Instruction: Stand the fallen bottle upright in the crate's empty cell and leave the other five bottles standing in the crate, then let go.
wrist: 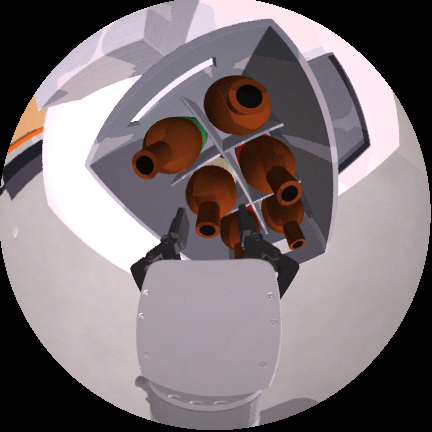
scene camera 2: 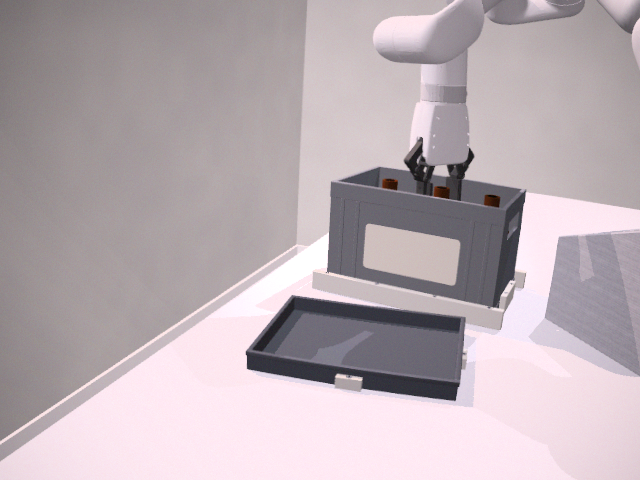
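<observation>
The grey crate holds bottles in all six cells in the wrist view, all apparently upright. My gripper is open and empty, its fingers inside the crate's top on either side of the neck of the cream-labelled brown bottle, apart from it. The right finger partly hides another bottle behind. The others are a green-labelled bottle, a near bottle, a red-labelled bottle and a far corner bottle. Three necks show above the rim in the scene view.
A shallow dark tray lies on the table beside the crate. Low white strips stand around the crate's base. A large grey block stands on another side. A wall rises at the left.
</observation>
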